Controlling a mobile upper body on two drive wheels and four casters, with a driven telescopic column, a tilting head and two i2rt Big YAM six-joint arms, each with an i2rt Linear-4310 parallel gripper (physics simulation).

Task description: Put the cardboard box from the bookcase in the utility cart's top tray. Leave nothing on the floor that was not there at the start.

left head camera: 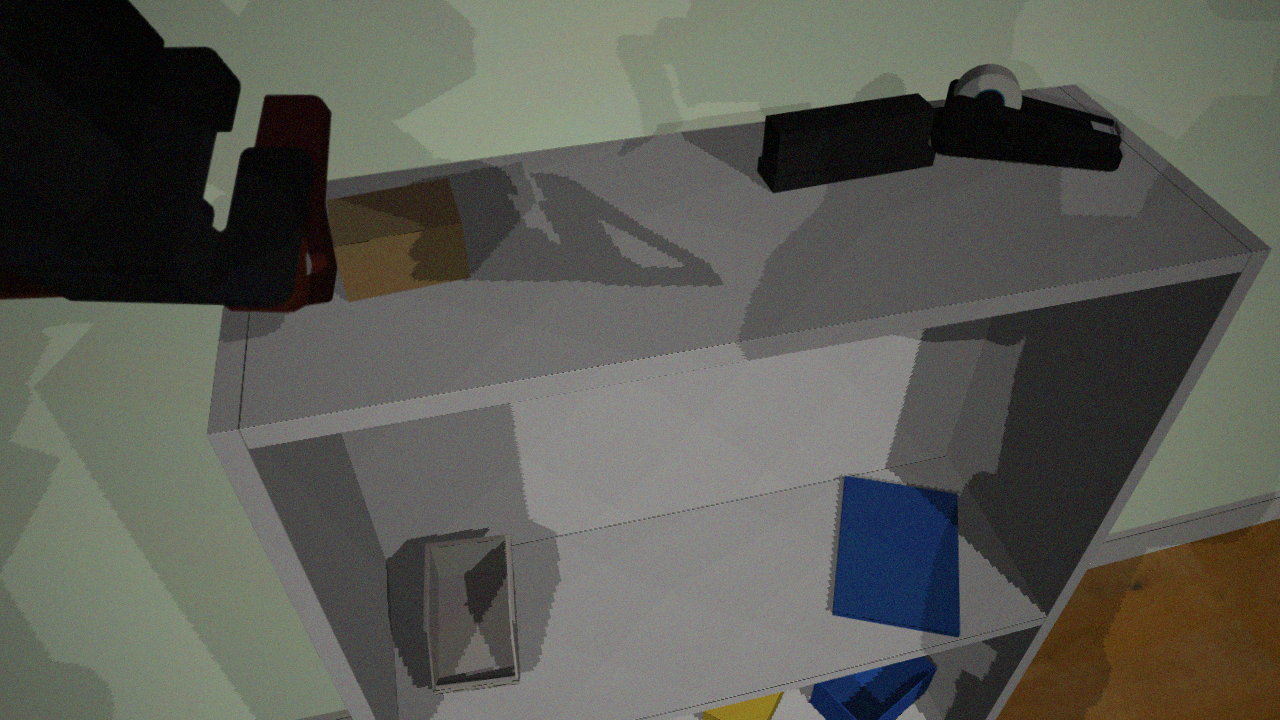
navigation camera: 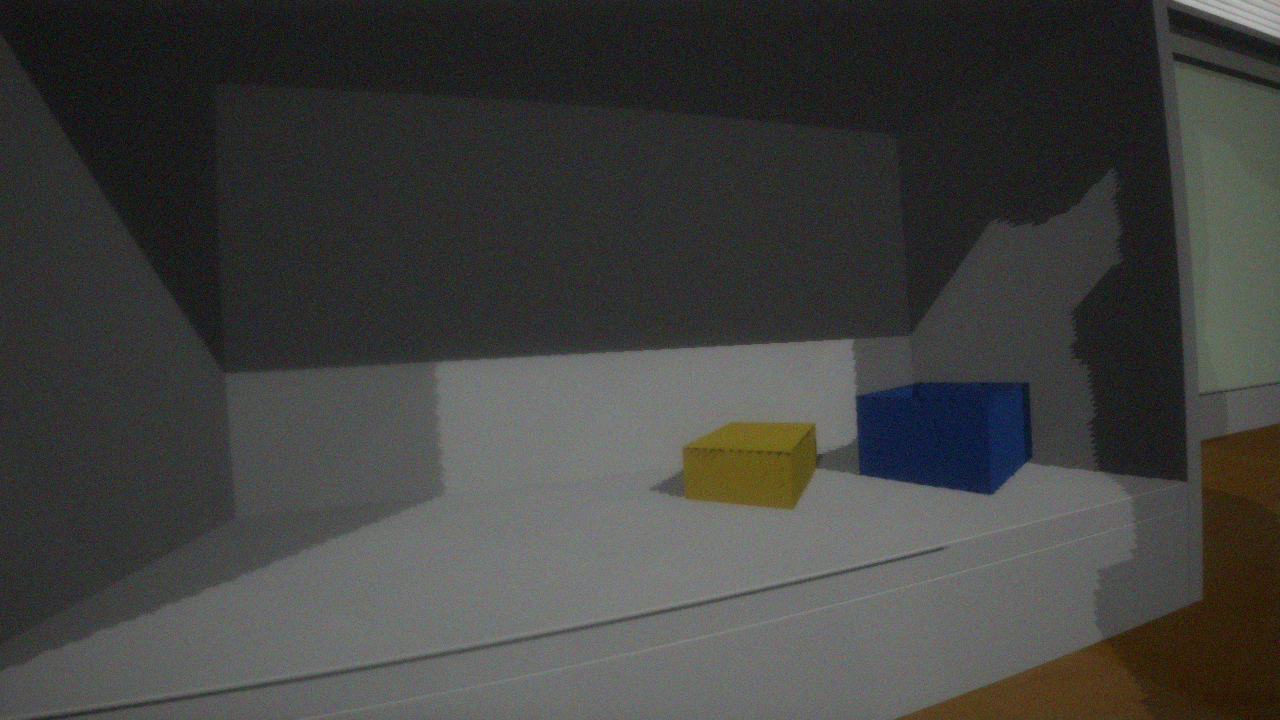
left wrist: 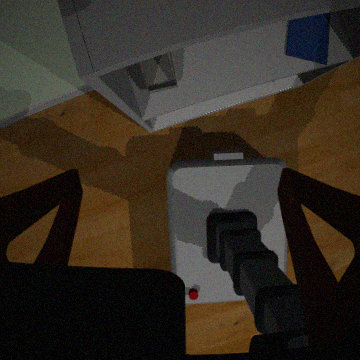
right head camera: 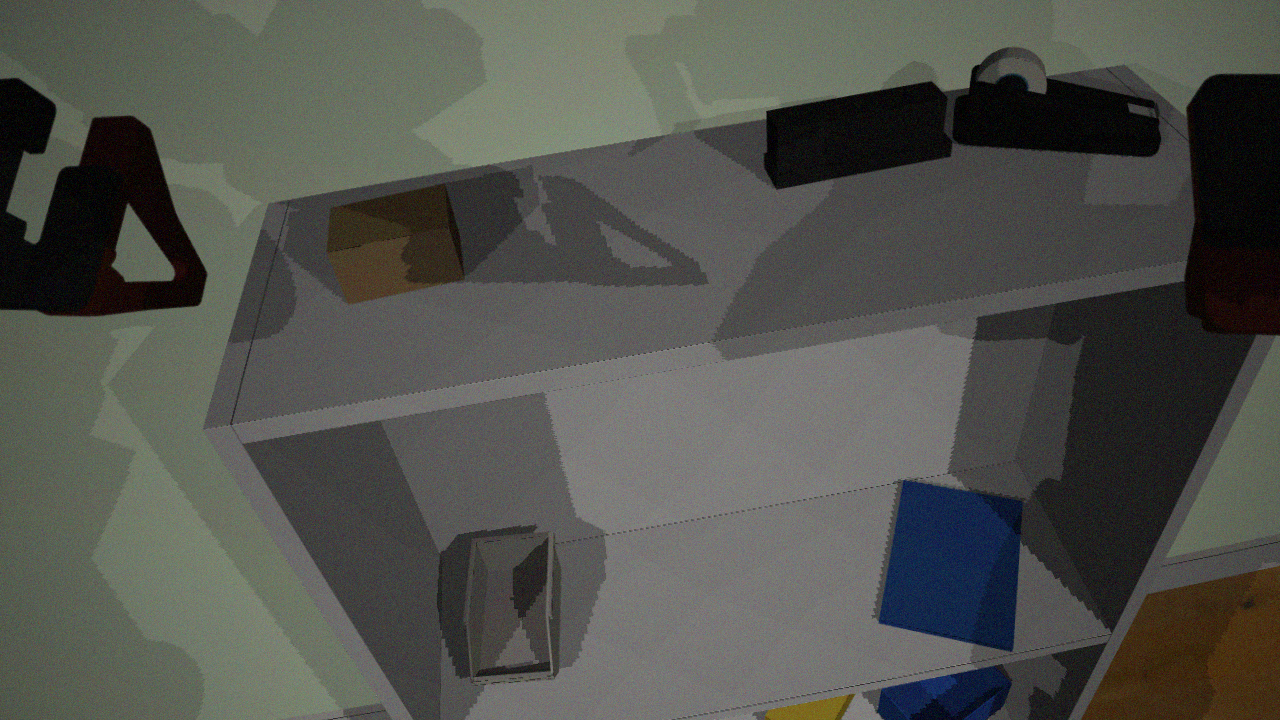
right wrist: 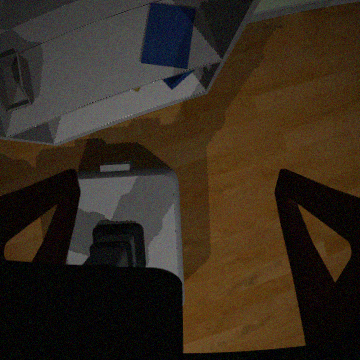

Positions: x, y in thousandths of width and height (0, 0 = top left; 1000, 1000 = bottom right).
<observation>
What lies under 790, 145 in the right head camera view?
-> A black tape dispenser.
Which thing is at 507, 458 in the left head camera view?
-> A bookcase.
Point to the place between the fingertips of my left gripper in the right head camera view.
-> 79, 399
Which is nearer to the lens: the black block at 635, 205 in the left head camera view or the grey open box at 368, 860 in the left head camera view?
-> The black block.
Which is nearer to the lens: the black tape dispenser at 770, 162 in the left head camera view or the grey open box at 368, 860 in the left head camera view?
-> The black tape dispenser.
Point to a blue book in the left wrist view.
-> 854, 104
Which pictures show the blue book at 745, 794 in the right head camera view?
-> The left head camera view, the left wrist view, the right head camera view and the right wrist view only.
</observation>
